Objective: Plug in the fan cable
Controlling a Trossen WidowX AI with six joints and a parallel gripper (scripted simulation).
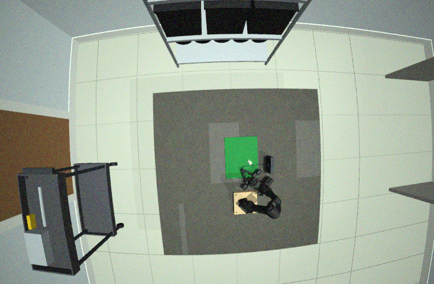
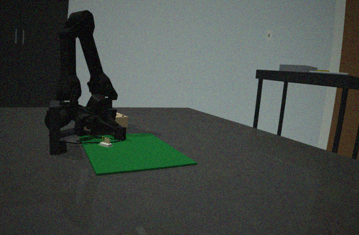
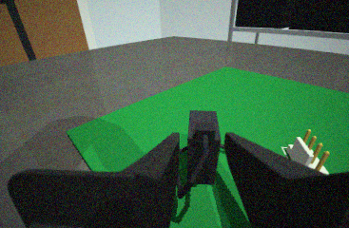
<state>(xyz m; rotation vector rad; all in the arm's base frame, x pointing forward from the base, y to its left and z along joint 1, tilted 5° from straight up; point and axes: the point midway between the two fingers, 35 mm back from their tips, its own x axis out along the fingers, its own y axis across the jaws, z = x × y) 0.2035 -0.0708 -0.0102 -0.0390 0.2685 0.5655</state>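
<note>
Right now the dark fan plug is 10 mm below my gripper tip. The rest, counted from my gripper tip: green board: 100 mm ahead, 10 mm to the right, 50 mm below; black fan: 10 mm ahead, 190 mm to the right, 30 mm above; white four-pin header: 50 mm ahead, 60 mm to the right, 30 mm below.
</note>
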